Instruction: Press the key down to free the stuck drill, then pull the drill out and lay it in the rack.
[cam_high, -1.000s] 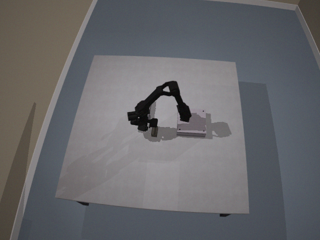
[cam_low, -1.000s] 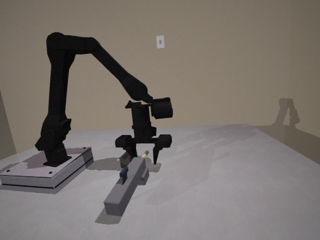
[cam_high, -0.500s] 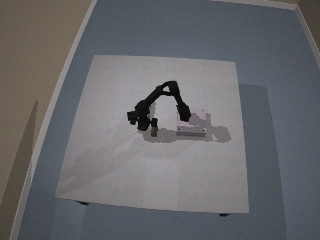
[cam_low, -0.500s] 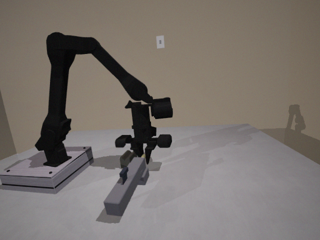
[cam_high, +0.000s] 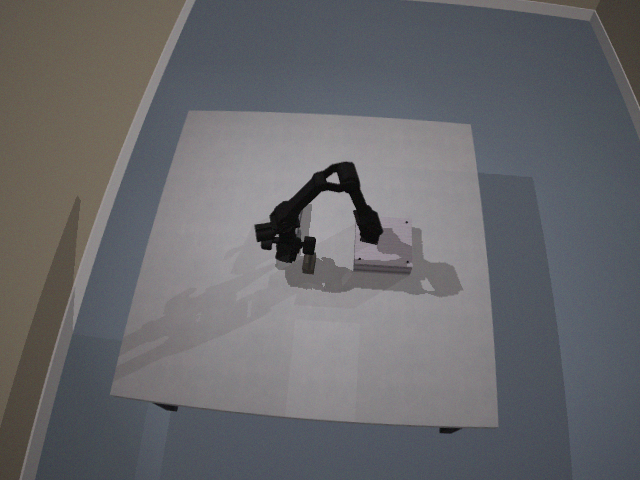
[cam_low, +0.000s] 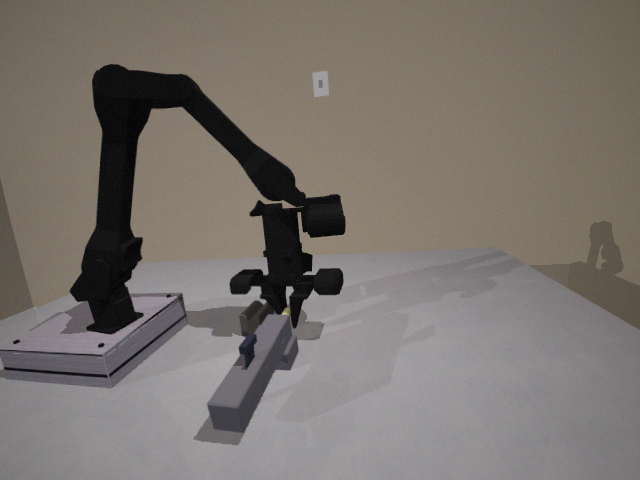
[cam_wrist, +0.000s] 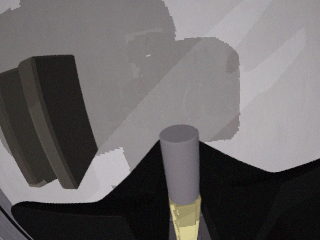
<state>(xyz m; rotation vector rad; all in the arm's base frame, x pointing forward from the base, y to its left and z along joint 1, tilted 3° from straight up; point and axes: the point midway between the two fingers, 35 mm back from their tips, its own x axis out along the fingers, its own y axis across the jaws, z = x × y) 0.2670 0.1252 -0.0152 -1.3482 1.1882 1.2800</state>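
Right now my gripper tip is 8 cm past the rack and 2 cm to the right of it. Also, from my gripper tip: dark blue drill 16 cm to the right, 4 cm above, 2 cm ahead; then grey housing block 14 cm to the right, 2 cm ahead, 2 cm above.
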